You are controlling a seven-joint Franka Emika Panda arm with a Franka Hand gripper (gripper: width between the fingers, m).
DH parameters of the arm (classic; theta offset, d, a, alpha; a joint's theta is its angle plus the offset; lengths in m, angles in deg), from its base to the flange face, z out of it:
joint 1: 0 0.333 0 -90
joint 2: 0 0 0 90
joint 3: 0 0.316 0.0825 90
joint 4: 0 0 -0.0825 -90
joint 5: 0 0.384 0 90
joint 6: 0 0 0.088 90
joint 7: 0 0.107 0 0
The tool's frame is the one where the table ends.
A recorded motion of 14 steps. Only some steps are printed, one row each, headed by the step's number.
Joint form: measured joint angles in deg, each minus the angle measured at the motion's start. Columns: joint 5, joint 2, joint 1, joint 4, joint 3, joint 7, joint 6.
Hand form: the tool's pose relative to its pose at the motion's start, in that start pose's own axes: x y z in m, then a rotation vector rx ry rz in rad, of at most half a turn. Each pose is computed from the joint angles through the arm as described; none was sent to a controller.
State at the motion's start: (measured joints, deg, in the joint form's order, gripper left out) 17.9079 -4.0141 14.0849 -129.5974 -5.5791 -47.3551 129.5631
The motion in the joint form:
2: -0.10 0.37 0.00 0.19 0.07 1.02 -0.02
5: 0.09 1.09 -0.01 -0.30 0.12 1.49 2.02
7: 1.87 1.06 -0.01 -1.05 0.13 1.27 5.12
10: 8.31 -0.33 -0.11 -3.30 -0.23 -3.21 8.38
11: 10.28 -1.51 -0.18 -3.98 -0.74 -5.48 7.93
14: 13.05 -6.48 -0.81 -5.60 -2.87 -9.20 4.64
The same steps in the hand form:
2: 0.0009 0.0005 0.0021 0.0008 -0.0043 0.0162
5: 0.0004 0.0034 0.0089 -0.0126 0.0044 0.0308
7: 0.0006 0.0059 0.0091 -0.0297 0.0479 0.0507
10: -0.0081 0.0069 0.0068 -0.0148 0.1344 0.0642
11: -0.0136 0.0069 0.0010 -0.0008 0.1582 0.0560
14: -0.0339 0.0079 -0.0295 0.0294 0.2161 0.0490

